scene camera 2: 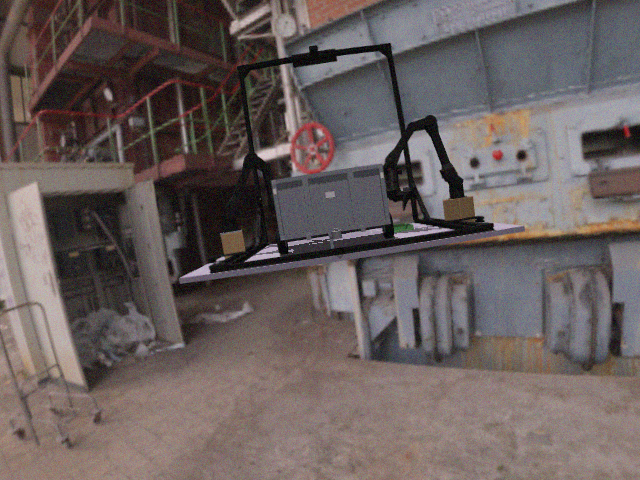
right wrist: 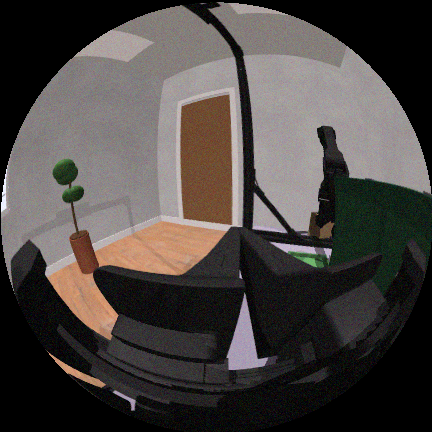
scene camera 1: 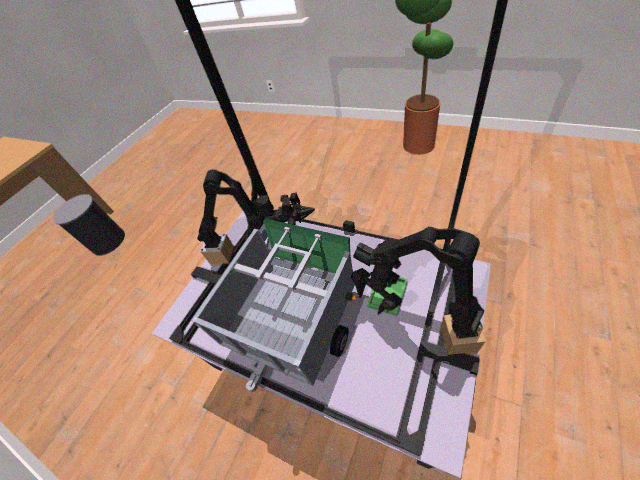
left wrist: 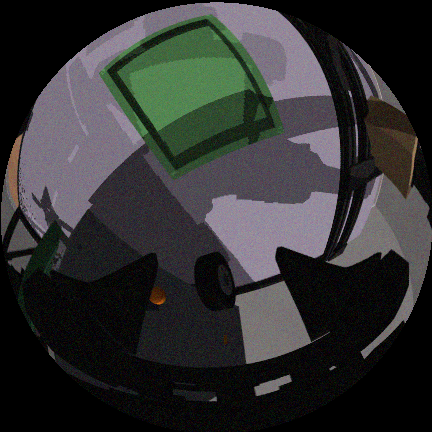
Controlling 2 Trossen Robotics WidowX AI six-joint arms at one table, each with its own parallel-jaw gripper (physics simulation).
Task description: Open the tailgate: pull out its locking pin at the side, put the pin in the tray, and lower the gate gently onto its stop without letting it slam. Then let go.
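My left gripper's open and it's touching a grey truck bed, and my right gripper, which is shut, is touching the grey truck bed too.
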